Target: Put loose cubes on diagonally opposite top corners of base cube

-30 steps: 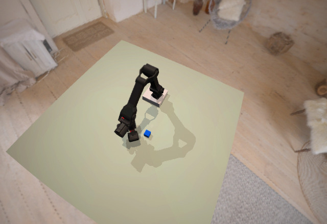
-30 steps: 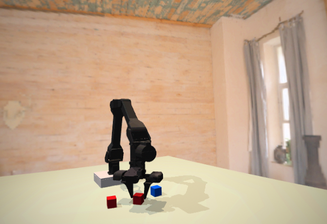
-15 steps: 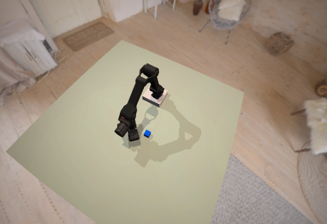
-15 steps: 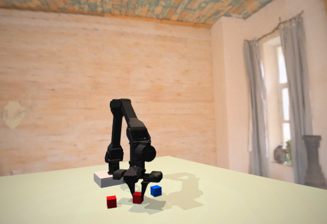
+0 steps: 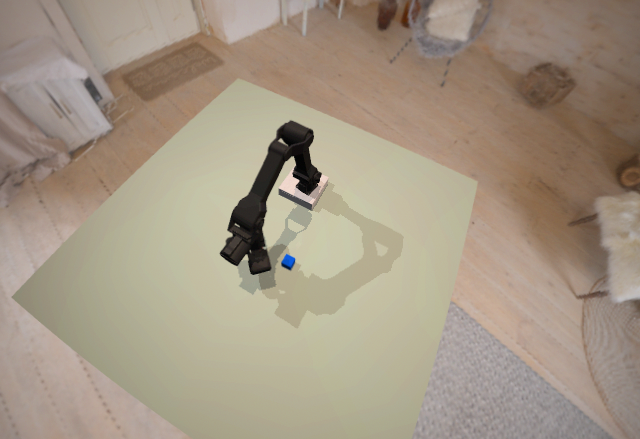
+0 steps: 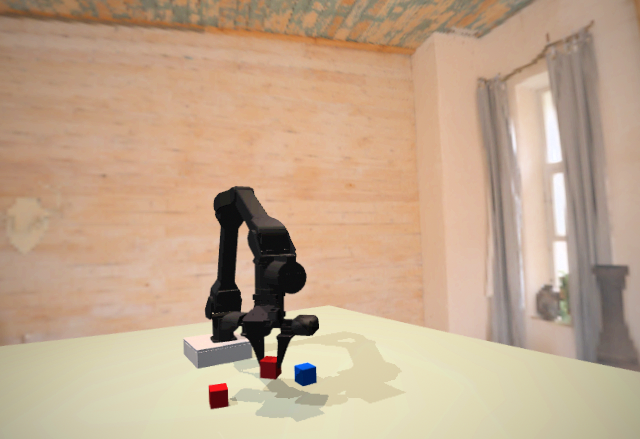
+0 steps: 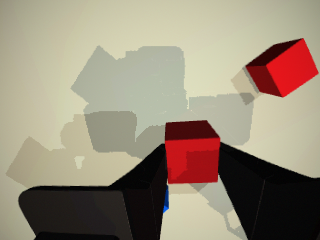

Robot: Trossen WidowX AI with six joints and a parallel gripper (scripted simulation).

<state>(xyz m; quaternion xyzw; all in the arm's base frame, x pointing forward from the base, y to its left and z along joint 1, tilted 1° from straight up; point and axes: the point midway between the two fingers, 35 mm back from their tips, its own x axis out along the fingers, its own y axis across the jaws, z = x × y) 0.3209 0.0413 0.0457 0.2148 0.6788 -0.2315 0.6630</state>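
My gripper tip is 5 cm past the blue base cube, 9 cm to the right of it and 4 cm above it. Round my gripper tip: red cube 1 cm behind, 10 cm to the right, 4 cm below.
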